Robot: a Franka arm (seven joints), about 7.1 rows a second.
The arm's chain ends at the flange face. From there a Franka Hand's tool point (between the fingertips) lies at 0.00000 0.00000 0.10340 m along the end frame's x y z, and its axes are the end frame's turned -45 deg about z.
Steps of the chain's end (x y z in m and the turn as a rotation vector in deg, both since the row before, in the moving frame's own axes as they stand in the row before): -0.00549 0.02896 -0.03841 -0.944 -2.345 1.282; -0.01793 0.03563 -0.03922 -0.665 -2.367 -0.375; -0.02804 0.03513 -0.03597 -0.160 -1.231 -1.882
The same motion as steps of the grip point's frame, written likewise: -0.02854 0.01476 -0.03851 0.991 -2.326 1.282; -0.04175 0.01036 -0.03932 1.203 -2.144 -0.375; -0.04646 0.00368 -0.03599 0.757 -0.984 -1.882
